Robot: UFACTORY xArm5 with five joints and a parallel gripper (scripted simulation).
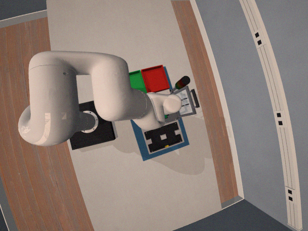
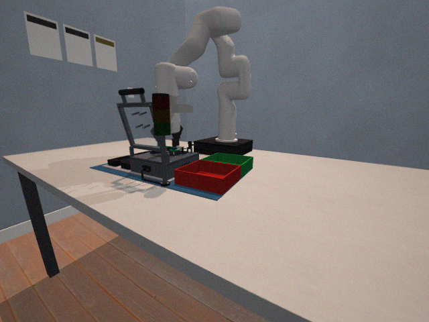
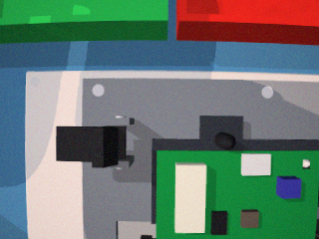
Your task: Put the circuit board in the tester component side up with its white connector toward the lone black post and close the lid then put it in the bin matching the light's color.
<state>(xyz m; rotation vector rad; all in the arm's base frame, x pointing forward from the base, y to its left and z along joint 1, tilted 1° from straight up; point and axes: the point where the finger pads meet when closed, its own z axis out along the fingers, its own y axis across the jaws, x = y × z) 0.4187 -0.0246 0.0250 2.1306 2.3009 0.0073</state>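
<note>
Right now my hand is right at the green circuit board. Also, from my hand: black block (6 cm behind, 5 cm to the left); then red bin (20 cm to the left, 7 cm below, 3 cm ahead); then green bin (19 cm to the left, 12 cm behind, 7 cm below).
</note>
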